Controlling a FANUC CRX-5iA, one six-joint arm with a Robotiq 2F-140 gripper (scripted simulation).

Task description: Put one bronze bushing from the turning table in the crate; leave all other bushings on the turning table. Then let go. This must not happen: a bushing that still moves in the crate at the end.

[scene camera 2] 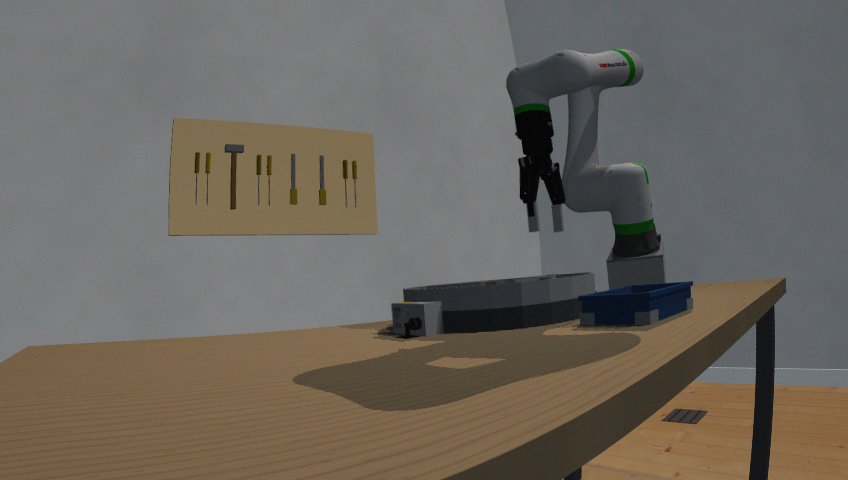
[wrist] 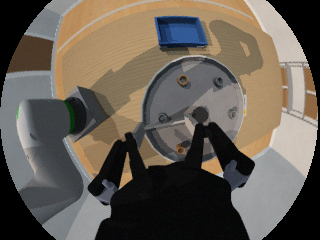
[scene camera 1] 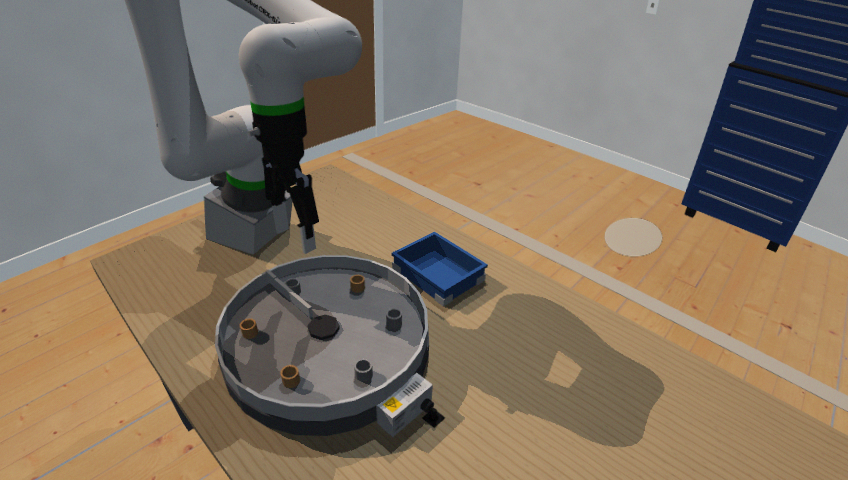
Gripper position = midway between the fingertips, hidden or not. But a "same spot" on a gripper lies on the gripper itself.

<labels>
My gripper shows in scene camera 2, in the wrist view and in scene camera 1 (295, 240). The same spot on a blue crate: (wrist: 182, 31) is (scene camera 1: 446, 274). The same spot on my gripper: (wrist: 237, 167) is (scene camera 2: 529, 161).
</labels>
